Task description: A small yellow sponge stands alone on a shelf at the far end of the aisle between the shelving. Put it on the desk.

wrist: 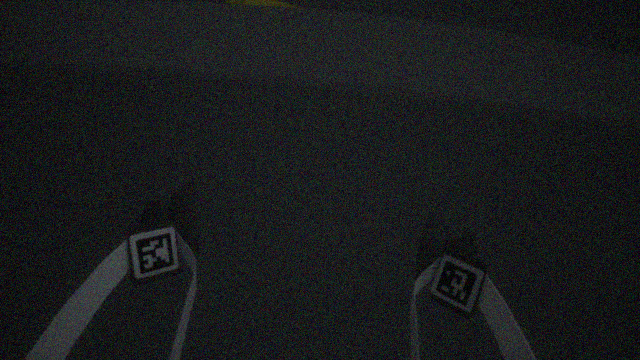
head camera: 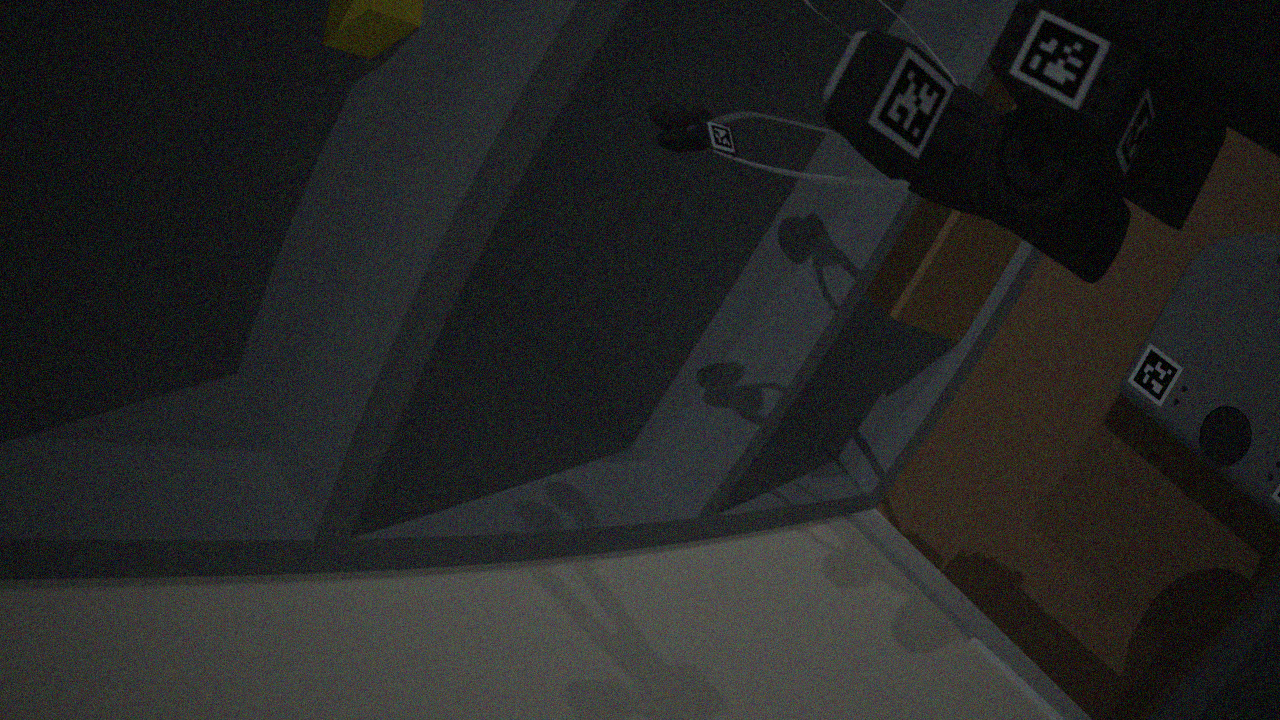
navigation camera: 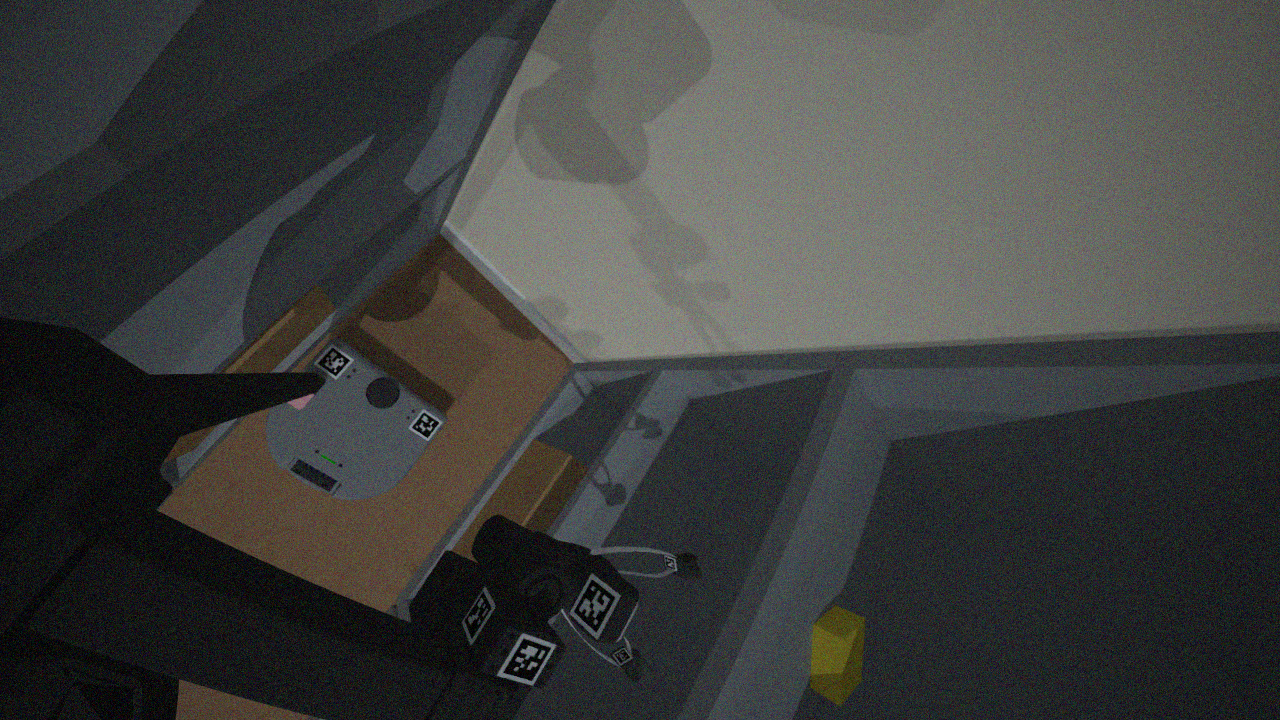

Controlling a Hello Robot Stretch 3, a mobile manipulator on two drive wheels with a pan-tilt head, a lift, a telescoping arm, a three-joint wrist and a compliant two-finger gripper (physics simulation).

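Places are measured from the robot's base along level axes (x back, y right, z up), in millimetres.
Pixels of known places: gripper, fingertip midpoint: (head camera: pixel 706 27) (navigation camera: pixel 673 619); robot's base, link origin: (head camera: pixel 1223 432) (navigation camera: pixel 382 391).
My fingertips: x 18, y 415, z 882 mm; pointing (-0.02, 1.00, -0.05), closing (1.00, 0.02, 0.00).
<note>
For each thing: its top centre in the pictures, then the offset to it from my fingertips. Level surfaces: height alone.
- yellow sponge, top centre: (navigation camera: pixel 853 661) dy +195, dx -63, dz +153 mm
- grey shelf board, surface height: dz +108 mm
- orange-brown box, top centre: (head camera: pixel 897 110) (navigation camera: pixel 560 555) dy +153, dx +71, dz -536 mm
- brown floor, surface height: dz -882 mm
The yellow sponge (head camera: pixel 374 25) (navigation camera: pixel 836 658) (wrist: pixel 261 2) stands on a grey shelf board (head camera: pixel 407 214) (navigation camera: pixel 810 514), close to the board's front. It is cut off by the top edge in the head and wrist views. My gripper (navigation camera: pixel 660 614) (wrist: pixel 311 221) is open, its two fingers wide apart with no object between them. It is apart from the sponge, in front of the shelving, and in the navigation view its fingers show against the dark compartment next to the sponge's board. In the head view one fingertip shows and the other is cut off. The desk does not show.
An orange-brown box (head camera: pixel 971 268) (navigation camera: pixel 528 488) stands in the lowest compartment. My base (head camera: pixel 1235 322) (navigation camera: pixel 358 438) is on the brown floor (head camera: pixel 1011 447) (navigation camera: pixel 501 394). A pale wall (head camera: pixel 358 644) (navigation camera: pixel 984 179) closes the aisle's end. More shelving with another box (navigation camera: pixel 290 331) stands across the aisle.
</note>
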